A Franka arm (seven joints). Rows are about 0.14 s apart.
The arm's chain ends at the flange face. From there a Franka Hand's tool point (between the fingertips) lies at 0.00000 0.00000 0.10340 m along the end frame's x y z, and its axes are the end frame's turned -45 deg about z.
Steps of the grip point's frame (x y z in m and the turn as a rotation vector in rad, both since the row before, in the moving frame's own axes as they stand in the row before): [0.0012, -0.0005, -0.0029, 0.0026, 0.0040, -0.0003]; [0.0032, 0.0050, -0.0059, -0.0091, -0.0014, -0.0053]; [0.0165, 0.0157, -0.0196, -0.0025, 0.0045, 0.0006]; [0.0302, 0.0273, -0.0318, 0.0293, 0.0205, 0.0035]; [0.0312, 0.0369, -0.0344, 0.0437, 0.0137, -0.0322]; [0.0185, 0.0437, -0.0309, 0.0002, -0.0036, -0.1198]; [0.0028, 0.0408, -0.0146, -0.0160, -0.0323, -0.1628]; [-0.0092, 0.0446, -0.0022, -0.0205, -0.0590, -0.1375]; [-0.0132, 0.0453, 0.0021, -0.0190, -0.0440, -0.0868]
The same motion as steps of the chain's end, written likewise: [0.0004, -0.0007, -0.0029, 0.0047, 0.0010, -0.0003]; [0.0052, 0.0005, -0.0059, -0.0074, 0.0054, -0.0053]; [0.0223, -0.0004, -0.0196, 0.0014, 0.0049, 0.0006]; [0.0413, 0.0016, -0.0317, 0.0352, -0.0062, 0.0035]; [0.0504, 0.0082, -0.0343, 0.0406, -0.0212, -0.0322]; [0.0442, 0.0176, -0.0309, -0.0024, -0.0027, -0.1198]; [0.0317, 0.0233, -0.0145, -0.0342, -0.0115, -0.1628]; [0.0274, 0.0321, -0.0020, -0.0562, -0.0272, -0.1375]; [0.0243, 0.0367, 0.0022, -0.0445, -0.0177, -0.0868]
